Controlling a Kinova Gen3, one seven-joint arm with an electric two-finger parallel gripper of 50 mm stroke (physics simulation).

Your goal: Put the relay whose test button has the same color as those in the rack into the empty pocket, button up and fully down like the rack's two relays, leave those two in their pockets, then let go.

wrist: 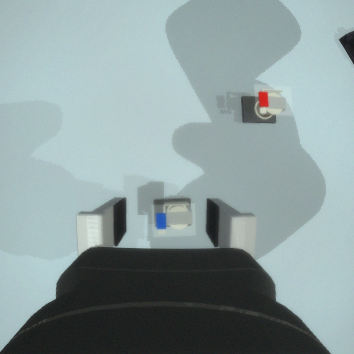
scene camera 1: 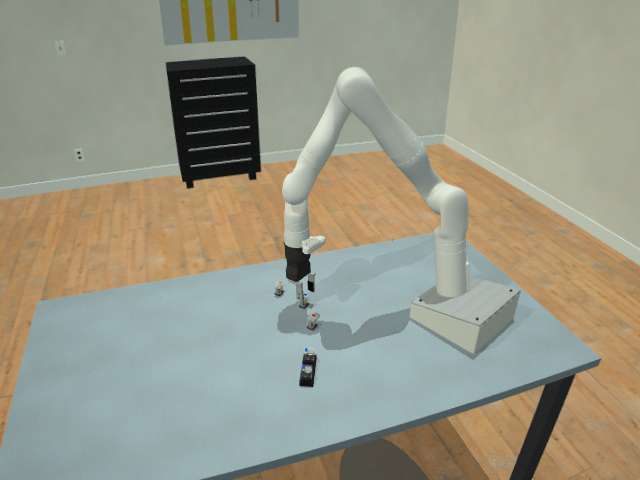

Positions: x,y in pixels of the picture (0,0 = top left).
Labels:
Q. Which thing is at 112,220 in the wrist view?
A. My gripper.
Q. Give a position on a blue-button relay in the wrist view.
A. At 170,216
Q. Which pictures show my gripper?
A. The wrist view and scene camera 1: all of them.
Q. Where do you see a red-button relay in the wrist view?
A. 261,103

